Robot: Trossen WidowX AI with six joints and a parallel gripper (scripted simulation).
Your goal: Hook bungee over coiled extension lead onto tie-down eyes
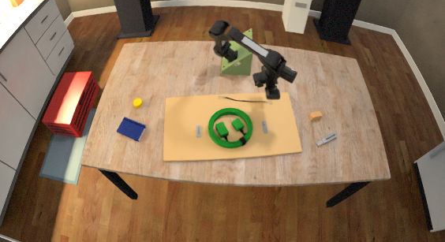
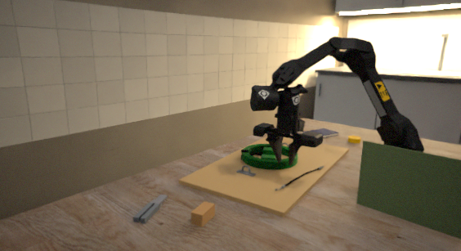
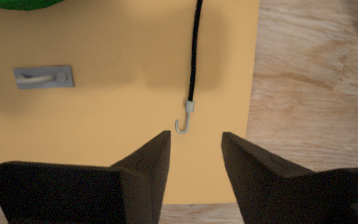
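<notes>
The coiled extension lead lies 160 mm to the right of my hand, 160 mm ahead of it and 90 mm below it. Also, from my hand: grey clamp: 300 mm to the left, 200 mm ahead, 110 mm below; yellow disc: 640 mm to the right, 110 mm below, 40 mm ahead.
</notes>
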